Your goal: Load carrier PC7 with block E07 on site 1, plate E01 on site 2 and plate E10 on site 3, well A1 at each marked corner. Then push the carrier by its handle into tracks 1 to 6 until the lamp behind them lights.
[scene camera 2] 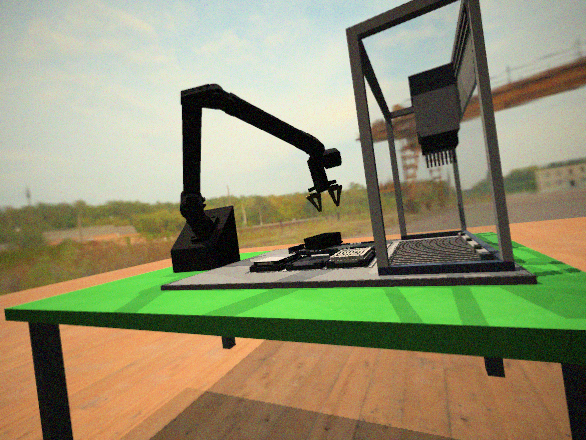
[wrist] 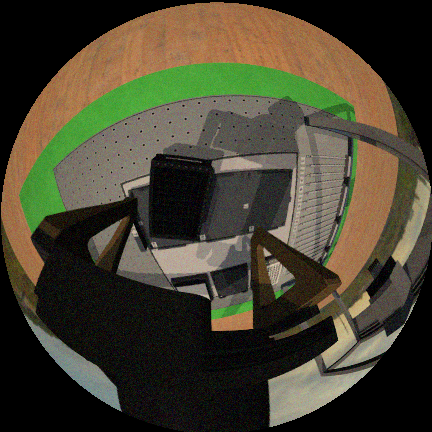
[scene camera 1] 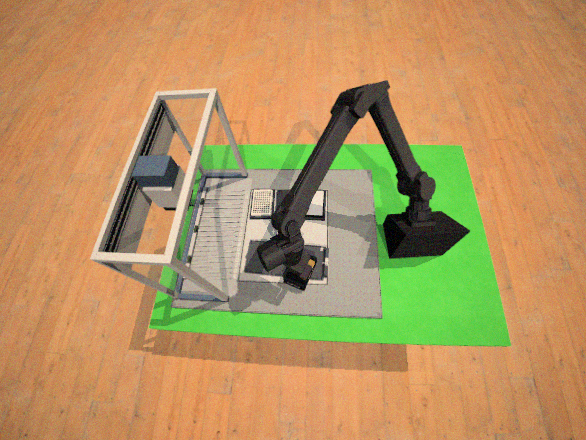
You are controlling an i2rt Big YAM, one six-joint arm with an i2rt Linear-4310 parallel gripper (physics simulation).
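Where they show: gripper, fingertip midpoint: [scene camera 2: 328, 208] [wrist: 196, 219] [scene camera 1: 289, 268]; arm's base at its link origin: [scene camera 2: 205, 229] [scene camera 1: 417, 220].
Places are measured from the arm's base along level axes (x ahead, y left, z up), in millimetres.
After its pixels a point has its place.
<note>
Carrier PC7 [scene camera 1: 320, 256] @(x 355, y 73, z -127 mm) [wrist: 232, 200] @(x 522, y 88, z -127 mm) is a dark grey tray on a white panel. Its handle [wrist: 141, 229] @(x 340, y 85, z -126 mm) is at the end away from the tracks. A tall black block [scene camera 1: 301, 278] @(x 431, y 167, z -89 mm) [scene camera 2: 322, 241] @(x 448, y 67, z -99 mm) [wrist: 180, 200] @(x 443, y 135, z -82 mm) stands over the carrier's handle end, slightly turned in the wrist view; whether it is seated is unclear. A white well plate [scene camera 1: 262, 202] @(x 588, y -180, z -115 mm) [scene camera 2: 351, 255] @(x 599, y -238, z -111 mm) [wrist: 274, 272] @(x 612, y -174, z -113 mm) and a white-topped plate [scene camera 1: 317, 203] @(x 352, y -157, z -112 mm) [scene camera 2: 272, 261] @(x 385, y -228, z -112 mm) [wrist: 194, 286] @(x 384, y -115, z -111 mm) lie in the row opposite. Their labels are unreadable. My gripper [scene camera 2: 329, 207] @(x 466, y 157, z 16 mm) [wrist: 196, 219] @(x 466, y 157, z 16 mm) is open and empty, above the block.
Ribbed tracks [scene camera 1: 220, 225] @(x 773, y -92, z -138 mm) [scene camera 2: 435, 250] [wrist: 320, 200] @(x 770, y 15, z -137 mm) lie under a gantry frame [scene camera 1: 192, 145] @(x 847, y -351, z 86 mm) [scene camera 2: 367, 150] @(x 676, y -350, z 104 mm). A pipetting head [scene camera 1: 157, 172] @(x 810, y -42, z 322 mm) [scene camera 2: 435, 107] hangs inside it, tips down. A dark holder [wrist: 231, 281] @(x 481, y -160, z -126 mm) is between the two plates. The arm hides part of the carrier in scene camera 1.
</note>
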